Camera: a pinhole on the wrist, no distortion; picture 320 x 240 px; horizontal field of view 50.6 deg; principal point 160.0 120.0 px. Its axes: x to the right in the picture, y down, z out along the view. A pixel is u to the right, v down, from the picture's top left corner.
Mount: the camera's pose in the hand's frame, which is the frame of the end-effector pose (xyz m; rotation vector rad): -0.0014 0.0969 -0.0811 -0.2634 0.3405 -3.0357
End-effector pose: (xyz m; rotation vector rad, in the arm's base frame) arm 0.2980 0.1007 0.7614 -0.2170 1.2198 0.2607
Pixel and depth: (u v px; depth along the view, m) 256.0 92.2 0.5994
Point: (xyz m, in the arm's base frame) 0.7540 0.2578 0.9979
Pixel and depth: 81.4 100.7 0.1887
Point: 0.3851 0.2033 0.7207
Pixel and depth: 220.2 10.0 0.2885
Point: 0.4599 0.2841 0.8380
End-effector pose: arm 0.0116 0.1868 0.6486 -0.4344 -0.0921 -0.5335
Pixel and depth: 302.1 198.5 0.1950
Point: -0.0219 0.2570 0.7373
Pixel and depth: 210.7 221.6 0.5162
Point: -0.0454 0.2099 1.0727
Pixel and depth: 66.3 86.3 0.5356
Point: 0.2510 0.2911 1.0584
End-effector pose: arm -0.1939 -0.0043 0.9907 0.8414 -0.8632 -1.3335
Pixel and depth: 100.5 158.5 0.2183
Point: -0.2815 -0.0813 1.0730
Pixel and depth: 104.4 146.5 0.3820
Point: -0.4319 -0.1398 1.1102
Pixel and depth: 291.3 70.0 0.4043
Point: -0.4826 0.0785 1.1908
